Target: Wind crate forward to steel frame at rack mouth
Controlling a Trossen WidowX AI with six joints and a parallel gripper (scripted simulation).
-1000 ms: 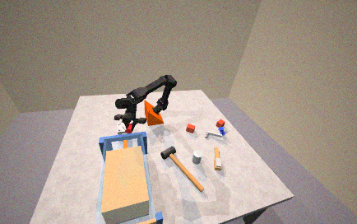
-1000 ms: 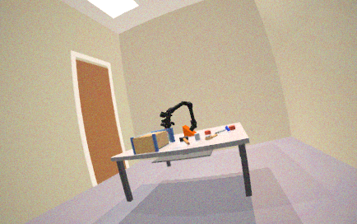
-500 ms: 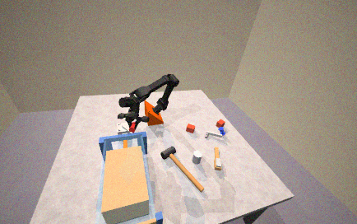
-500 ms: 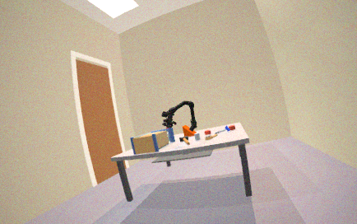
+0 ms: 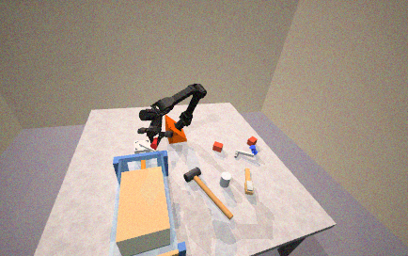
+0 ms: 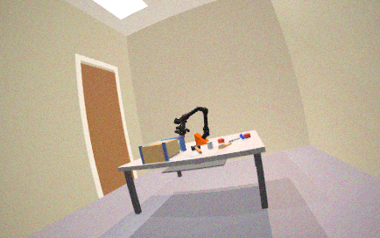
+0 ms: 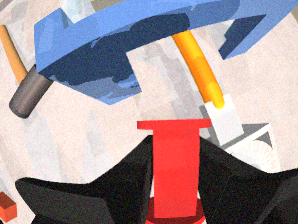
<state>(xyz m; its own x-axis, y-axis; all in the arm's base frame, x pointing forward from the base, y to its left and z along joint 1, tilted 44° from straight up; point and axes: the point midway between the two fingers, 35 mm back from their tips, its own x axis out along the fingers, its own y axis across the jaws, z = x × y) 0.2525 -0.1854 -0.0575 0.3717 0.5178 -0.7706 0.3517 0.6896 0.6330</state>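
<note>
The red-handled winch handle is 40 mm behind my gripper tip, 30 mm below it and 20 mm to the right of it. Also, from my gripper tip: red grip (10 mm to the left, 10 mm behind); then frame (80 mm ahead, 70 mm to the right, 30 mm below); then grey hand winch (100 mm below, 100 mm behind, 80 mm to the right).
</note>
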